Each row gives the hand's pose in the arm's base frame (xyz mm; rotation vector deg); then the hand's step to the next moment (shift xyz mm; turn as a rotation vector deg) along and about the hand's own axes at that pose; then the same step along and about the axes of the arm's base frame.
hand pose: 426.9 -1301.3 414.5 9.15 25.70 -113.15
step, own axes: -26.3 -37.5 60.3 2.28 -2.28 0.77
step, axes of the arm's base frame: -16.9 13.3 72.6 -2.97 -1.37 0.55
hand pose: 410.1 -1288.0 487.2 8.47 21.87 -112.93
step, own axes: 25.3 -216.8 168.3 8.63 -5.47 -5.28
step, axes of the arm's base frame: -195.2 4.0 194.5 -8.94 -3.65 -6.25
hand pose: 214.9 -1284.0 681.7 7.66 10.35 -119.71
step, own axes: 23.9 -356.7 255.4 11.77 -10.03 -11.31
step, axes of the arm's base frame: -326.2 109.3 273.3 -14.33 -2.96 -12.37
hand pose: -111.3 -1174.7 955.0 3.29 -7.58 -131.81
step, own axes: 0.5 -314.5 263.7 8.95 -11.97 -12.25
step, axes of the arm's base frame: -254.8 229.0 226.1 -13.80 0.36 -13.53
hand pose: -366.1 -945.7 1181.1 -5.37 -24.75 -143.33
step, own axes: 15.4 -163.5 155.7 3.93 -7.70 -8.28
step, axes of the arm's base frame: -110.3 168.6 103.1 -7.36 1.10 -9.38
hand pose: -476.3 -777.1 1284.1 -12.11 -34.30 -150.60
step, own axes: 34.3 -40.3 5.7 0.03 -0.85 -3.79
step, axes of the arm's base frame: -48.3 22.3 -1.9 -0.60 -1.00 -3.71
